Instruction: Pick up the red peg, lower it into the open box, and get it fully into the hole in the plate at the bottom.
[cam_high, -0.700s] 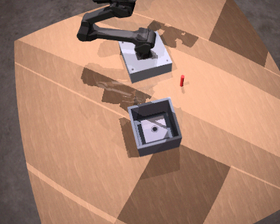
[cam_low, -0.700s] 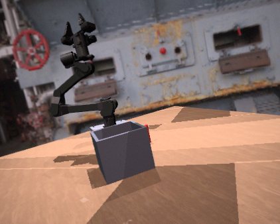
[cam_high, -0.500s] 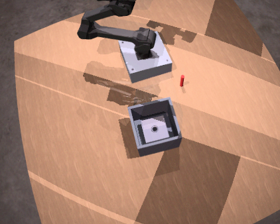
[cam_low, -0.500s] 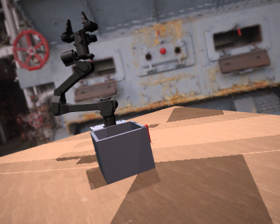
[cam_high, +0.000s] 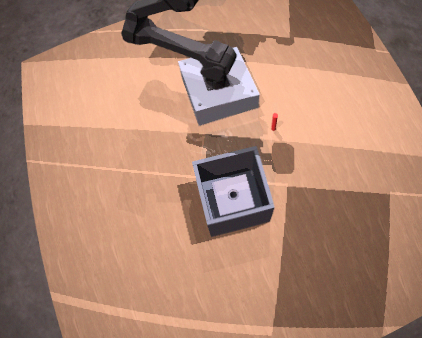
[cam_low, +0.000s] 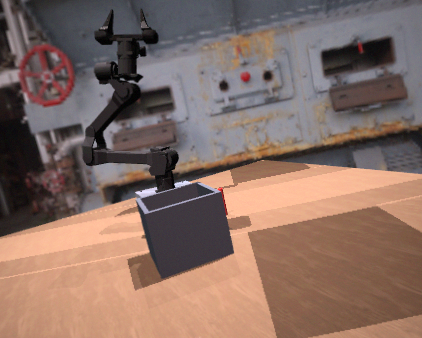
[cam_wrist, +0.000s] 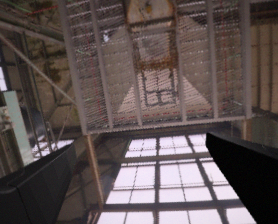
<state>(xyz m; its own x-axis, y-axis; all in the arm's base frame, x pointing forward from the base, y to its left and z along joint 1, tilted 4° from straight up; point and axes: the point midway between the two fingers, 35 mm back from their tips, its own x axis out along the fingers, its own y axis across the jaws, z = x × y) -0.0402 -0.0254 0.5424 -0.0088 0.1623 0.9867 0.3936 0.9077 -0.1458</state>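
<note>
The red peg lies 19 cm ahead of my gripper tip, 11 cm to the left of it and 62 cm below it.
</note>
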